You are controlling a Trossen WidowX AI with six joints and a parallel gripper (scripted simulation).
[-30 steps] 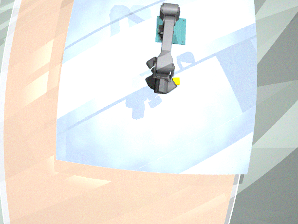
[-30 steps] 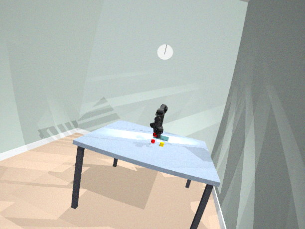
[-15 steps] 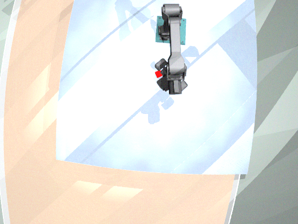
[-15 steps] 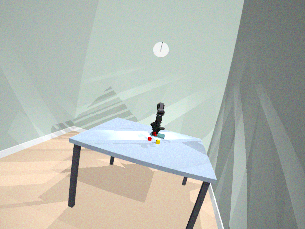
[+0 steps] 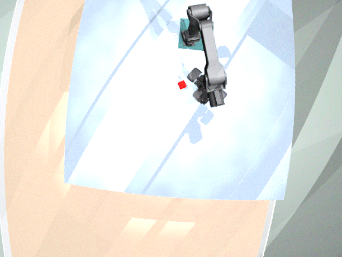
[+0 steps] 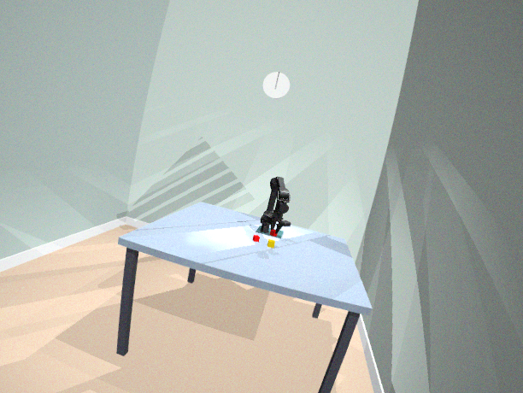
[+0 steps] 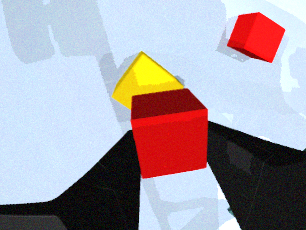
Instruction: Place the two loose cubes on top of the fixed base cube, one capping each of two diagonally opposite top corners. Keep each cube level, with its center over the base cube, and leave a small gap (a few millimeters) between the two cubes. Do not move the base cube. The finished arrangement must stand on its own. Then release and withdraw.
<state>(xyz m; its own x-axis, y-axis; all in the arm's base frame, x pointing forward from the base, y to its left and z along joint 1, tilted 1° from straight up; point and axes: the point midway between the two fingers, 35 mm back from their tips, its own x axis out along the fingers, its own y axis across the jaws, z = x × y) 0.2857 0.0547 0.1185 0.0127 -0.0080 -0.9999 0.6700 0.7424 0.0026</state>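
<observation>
Now: the yellow cube 7 cm below my gripper tip and 1 cm ahead of it.
</observation>
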